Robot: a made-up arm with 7 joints.
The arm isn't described. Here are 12 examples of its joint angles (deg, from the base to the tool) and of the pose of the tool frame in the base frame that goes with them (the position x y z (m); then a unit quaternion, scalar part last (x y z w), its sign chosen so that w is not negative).
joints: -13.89 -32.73 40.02 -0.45 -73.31 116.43 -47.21
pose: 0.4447 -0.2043 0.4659 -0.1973 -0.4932 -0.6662 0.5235
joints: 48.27 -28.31 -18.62 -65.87 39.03 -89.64 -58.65
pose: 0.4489 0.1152 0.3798 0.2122 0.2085 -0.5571 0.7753
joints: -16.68 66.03 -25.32 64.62 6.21 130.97 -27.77
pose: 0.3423 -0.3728 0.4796 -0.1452 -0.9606 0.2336 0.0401
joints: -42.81 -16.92 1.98 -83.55 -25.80 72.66 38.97
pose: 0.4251 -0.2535 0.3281 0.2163 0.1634 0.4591 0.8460
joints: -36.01 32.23 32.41 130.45 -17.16 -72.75 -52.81
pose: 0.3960 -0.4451 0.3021 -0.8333 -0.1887 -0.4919 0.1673
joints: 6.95 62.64 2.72 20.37 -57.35 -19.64 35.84
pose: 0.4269 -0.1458 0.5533 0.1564 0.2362 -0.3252 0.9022
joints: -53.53 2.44 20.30 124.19 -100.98 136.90 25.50
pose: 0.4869 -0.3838 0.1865 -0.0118 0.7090 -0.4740 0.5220
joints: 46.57 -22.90 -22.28 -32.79 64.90 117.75 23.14
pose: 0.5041 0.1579 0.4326 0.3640 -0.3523 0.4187 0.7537
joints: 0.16 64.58 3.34 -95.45 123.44 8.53 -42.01
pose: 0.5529 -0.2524 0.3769 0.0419 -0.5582 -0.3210 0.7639
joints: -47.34 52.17 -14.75 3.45 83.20 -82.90 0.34
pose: 0.5057 -0.5152 0.3496 -0.6634 -0.4714 0.2247 0.5358
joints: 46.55 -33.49 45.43 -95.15 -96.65 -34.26 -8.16
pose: 0.4548 -0.0158 0.3717 0.8868 -0.0915 0.3863 0.2365
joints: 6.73 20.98 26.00 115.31 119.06 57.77 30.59
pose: 0.5229 -0.3622 0.5416 -0.7183 -0.0180 0.6538 0.2370
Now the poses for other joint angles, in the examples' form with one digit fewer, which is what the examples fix.
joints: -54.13 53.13 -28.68 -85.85 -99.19 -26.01 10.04
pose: 0.486 -0.395 0.315 0.007 0.750 0.257 0.609
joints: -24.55 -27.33 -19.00 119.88 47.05 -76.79 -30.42
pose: 0.590 -0.402 0.296 -0.244 -0.614 -0.378 0.649
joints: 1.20 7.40 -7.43 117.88 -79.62 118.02 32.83
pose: 0.449 -0.286 0.412 -0.385 0.608 -0.604 0.342
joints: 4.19 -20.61 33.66 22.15 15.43 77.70 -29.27
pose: 0.469 -0.092 0.527 0.590 0.102 0.723 0.345
